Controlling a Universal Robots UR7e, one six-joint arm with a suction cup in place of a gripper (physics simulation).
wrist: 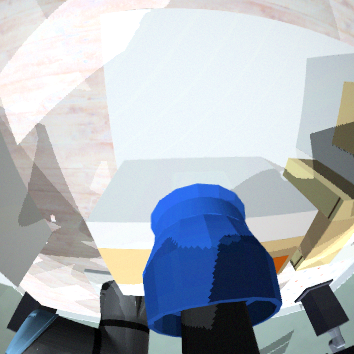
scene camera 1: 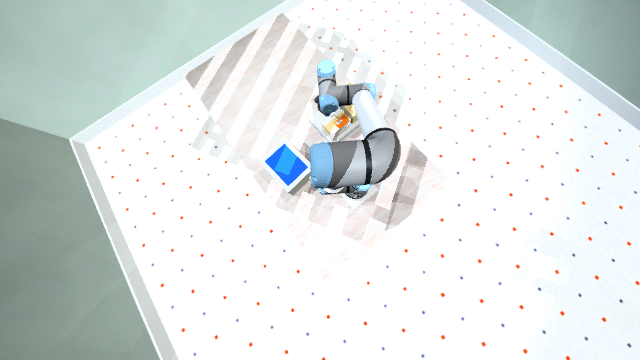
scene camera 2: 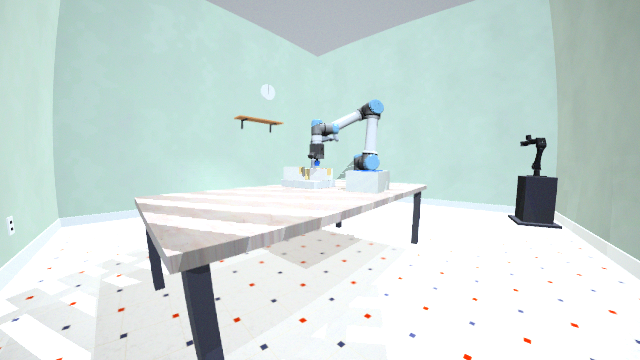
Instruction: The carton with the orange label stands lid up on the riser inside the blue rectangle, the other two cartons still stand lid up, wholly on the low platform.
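Frame: origin at the arm's base, x ahead, y left, z up, level; centimetres.
Where they show: hand at its tool point: [wrist: 198,224] [scene camera 2: 317,165].
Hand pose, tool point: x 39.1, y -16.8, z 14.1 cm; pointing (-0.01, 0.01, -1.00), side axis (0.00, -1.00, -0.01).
Things, the pixels of their top centre, and the offset from my tool point. Level surfaces: height alone.
- carton with the orange label, top centre: [wrist: 204,267] [scene camera 1: 336,121] [scene camera 2: 321,168] dx -6.4, dy -0.6, dz -1.8 cm
- low platform at its top centre: [wrist: 273,152] [scene camera 1: 340,115] [scene camera 2: 308,179] dx -1.9, dy -9.2, dz -10.3 cm
- tan carton at its top centre: [scene camera 1: 357,105] dx -7.9, dy -17.0, dz -2.6 cm
- white riser at its top centre: [scene camera 1: 286,164] [scene camera 2: 369,170] dx -3.7, dy +36.6, dz -3.1 cm
- blue rectangle at its top centre: [scene camera 1: 286,164] dx -3.7, dy +36.6, dz -3.1 cm
- wooden table at its surface level: dz -15.1 cm
The carton with the orange label [scene camera 1: 332,128] [scene camera 2: 321,174] [wrist: 150,192] stands lid up on the low platform [scene camera 1: 318,123] [scene camera 2: 305,184] [wrist: 200,75]. My blue suction cup [scene camera 2: 317,164] [wrist: 198,197] points down close over this carton and hides most of its label in the wrist view. The cup looks empty; the carton rests on the platform. A tan carton [scene camera 1: 351,113] [wrist: 312,185] stands beside it, and another carton [scene camera 2: 292,173] [wrist: 322,100] stands farther off on the platform. The white riser [scene camera 2: 360,182] has the blue rectangle [scene camera 1: 286,165] on top. In scene camera 1 the wrist hides the cup.
The arm's base [scene camera 2: 370,162] stands behind the riser as seen in scene camera 2. The arm's shoulder [scene camera 1: 350,162] reaches over the space beside the riser in scene camera 1. Striped shadows cross the wooden table [scene camera 2: 225,210]. A black pedestal [scene camera 2: 536,200] stands away at the wall.
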